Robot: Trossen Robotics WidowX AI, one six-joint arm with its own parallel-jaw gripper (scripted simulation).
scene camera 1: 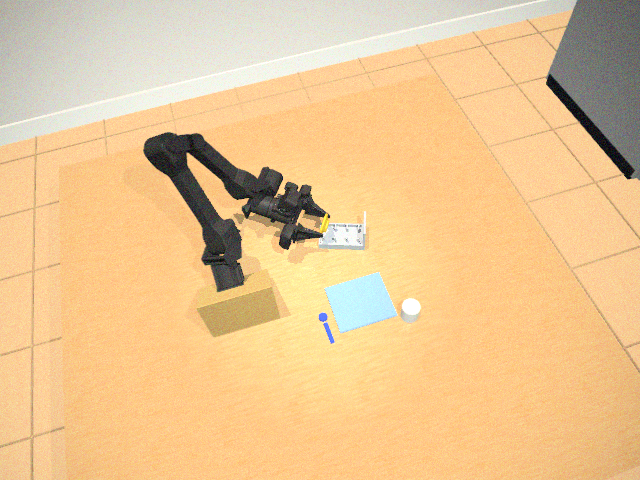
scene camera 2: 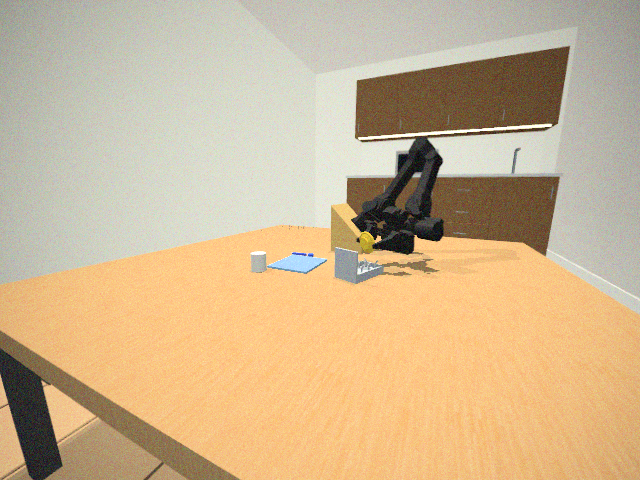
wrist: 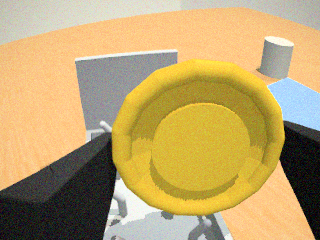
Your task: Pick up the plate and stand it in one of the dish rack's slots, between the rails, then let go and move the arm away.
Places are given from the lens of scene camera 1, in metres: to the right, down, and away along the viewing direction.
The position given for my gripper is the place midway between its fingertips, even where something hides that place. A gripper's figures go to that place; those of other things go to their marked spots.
my gripper (scene camera 1: 326, 226): 0.02, -0.04, 1.30
grey dish rack (scene camera 1: 350, 236): 0.08, -0.01, 1.36
